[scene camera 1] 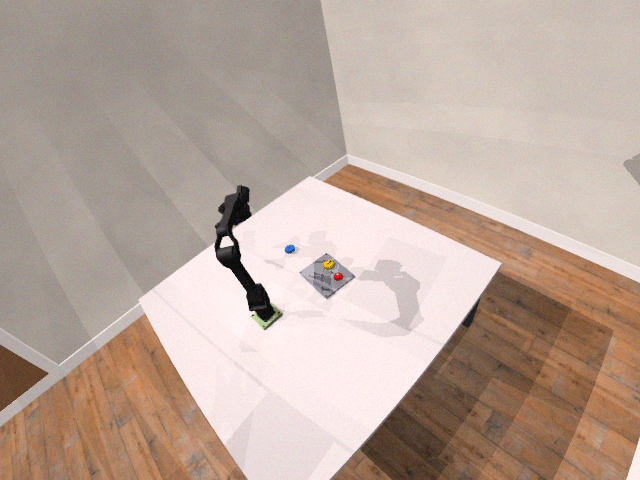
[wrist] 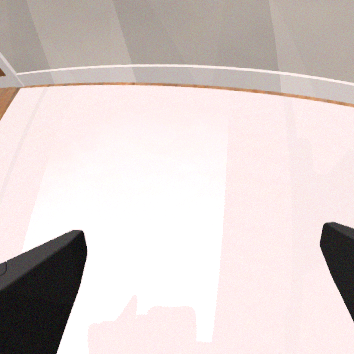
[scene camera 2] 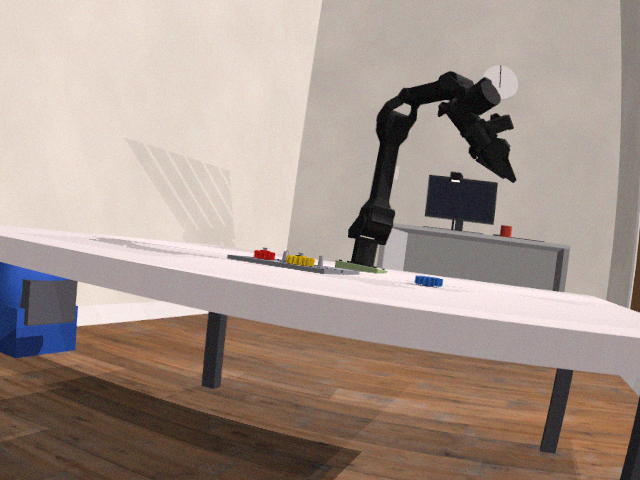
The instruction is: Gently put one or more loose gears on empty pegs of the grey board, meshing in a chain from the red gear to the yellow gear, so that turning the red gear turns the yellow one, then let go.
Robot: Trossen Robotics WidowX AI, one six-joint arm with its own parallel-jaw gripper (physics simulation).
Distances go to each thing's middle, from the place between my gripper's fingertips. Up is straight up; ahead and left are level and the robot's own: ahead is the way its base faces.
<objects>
Now: the grey board [scene camera 1: 330, 285] 18 cm ahead of my hand, 41 cm to the right of it and 24 cm below it.
</objects>
